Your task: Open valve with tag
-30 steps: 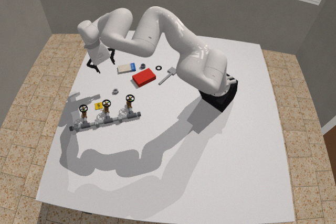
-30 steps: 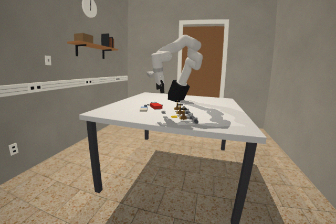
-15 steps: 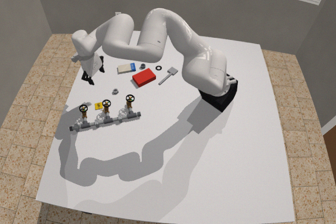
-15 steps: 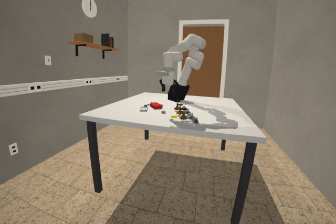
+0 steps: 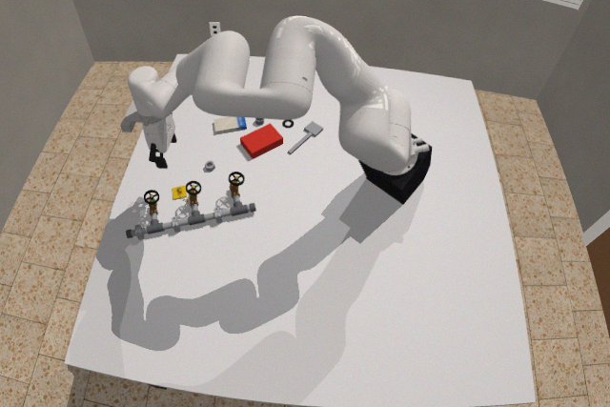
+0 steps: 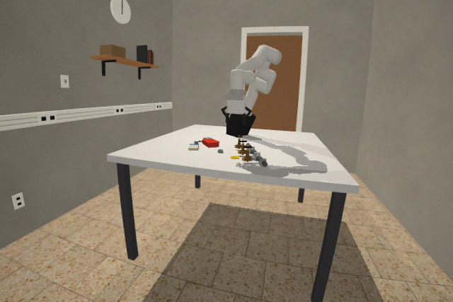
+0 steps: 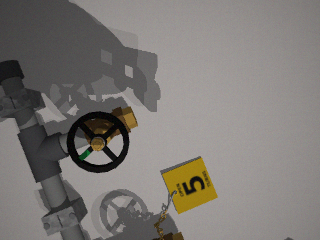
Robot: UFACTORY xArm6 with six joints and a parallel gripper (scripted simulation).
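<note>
Now: hand 10 mm to the right of the yellow tag and 200 mm above it. From my hand the other things lie so: red box 260 mm behind, 190 mm to the right, 180 mm below; then grey nut 90 mm behind, 90 mm to the right, 190 mm below; then blue block 150 mm behind, 280 mm to the right, 190 mm below.
</note>
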